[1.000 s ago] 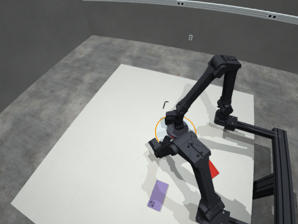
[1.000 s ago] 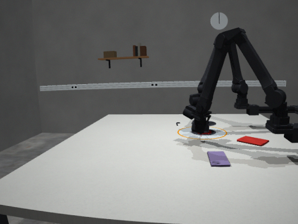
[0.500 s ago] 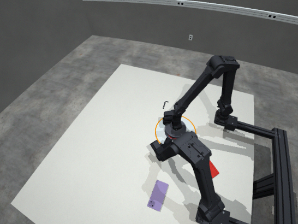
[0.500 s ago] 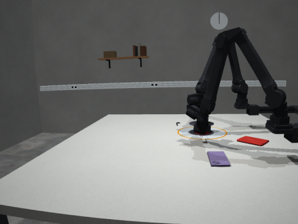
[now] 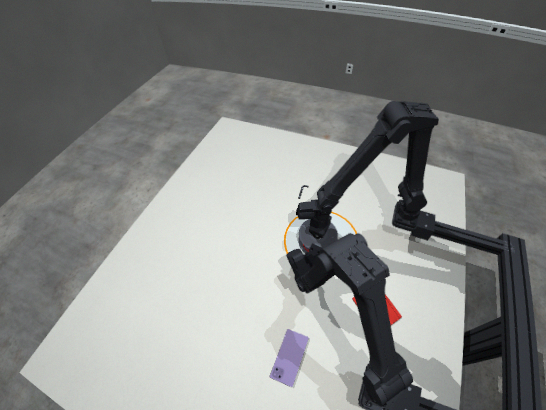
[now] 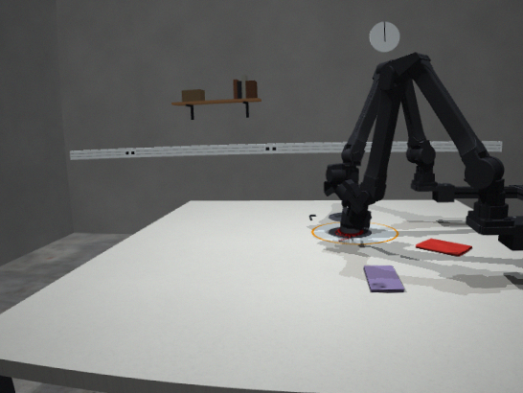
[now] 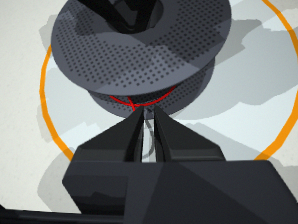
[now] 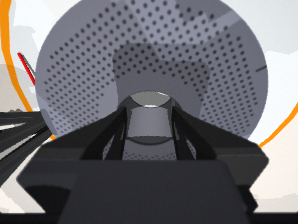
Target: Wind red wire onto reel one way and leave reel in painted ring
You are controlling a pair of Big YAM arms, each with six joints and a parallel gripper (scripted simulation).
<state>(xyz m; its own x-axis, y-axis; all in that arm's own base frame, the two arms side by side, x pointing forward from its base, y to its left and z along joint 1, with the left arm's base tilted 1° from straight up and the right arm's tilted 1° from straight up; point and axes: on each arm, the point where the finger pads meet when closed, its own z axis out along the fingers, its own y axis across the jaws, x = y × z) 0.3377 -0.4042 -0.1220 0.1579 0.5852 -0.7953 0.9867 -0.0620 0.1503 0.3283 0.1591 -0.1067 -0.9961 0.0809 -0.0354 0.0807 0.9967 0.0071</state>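
Observation:
My right gripper is now 2 cm past the orange painted ring, 1 cm to the left of it and 6 cm above it. From my right hand the other things lie so: dark grey reel: 3 cm below; small black hex key: 15 cm ahead, 27 cm to the right, 6 cm below.

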